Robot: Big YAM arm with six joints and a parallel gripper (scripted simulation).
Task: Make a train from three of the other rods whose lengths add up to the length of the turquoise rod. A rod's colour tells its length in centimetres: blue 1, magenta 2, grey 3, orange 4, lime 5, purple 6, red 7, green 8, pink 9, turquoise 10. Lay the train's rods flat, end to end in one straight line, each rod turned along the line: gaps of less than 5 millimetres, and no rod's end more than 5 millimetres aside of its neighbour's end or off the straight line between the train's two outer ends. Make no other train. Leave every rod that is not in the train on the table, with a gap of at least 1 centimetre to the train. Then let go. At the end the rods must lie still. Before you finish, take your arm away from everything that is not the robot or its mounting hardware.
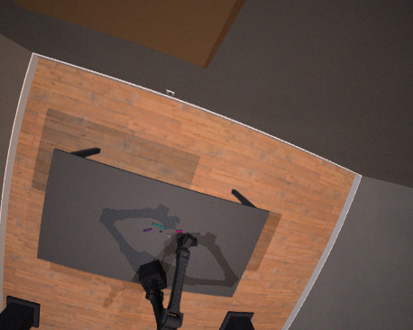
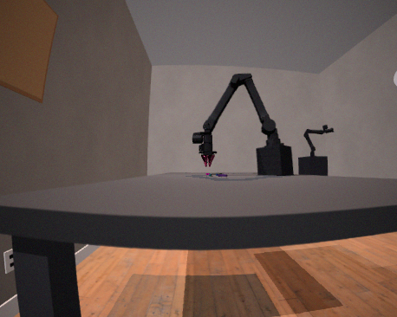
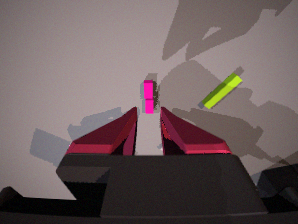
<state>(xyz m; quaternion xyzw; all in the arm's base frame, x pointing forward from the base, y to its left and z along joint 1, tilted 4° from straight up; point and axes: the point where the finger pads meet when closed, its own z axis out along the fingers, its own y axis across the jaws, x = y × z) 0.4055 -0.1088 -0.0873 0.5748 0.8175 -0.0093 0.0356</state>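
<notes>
The purple rod is 240 mm to the left of my hand, 60 mm behind it and 50 mm below it. Round my hand: blue rod 140 mm to the left, 50 mm below, 40 mm behind; then lime rod 80 mm behind, 50 mm below, 30 mm to the right; then grey rod 80 mm to the left, 60 mm behind, 50 mm below.
</notes>
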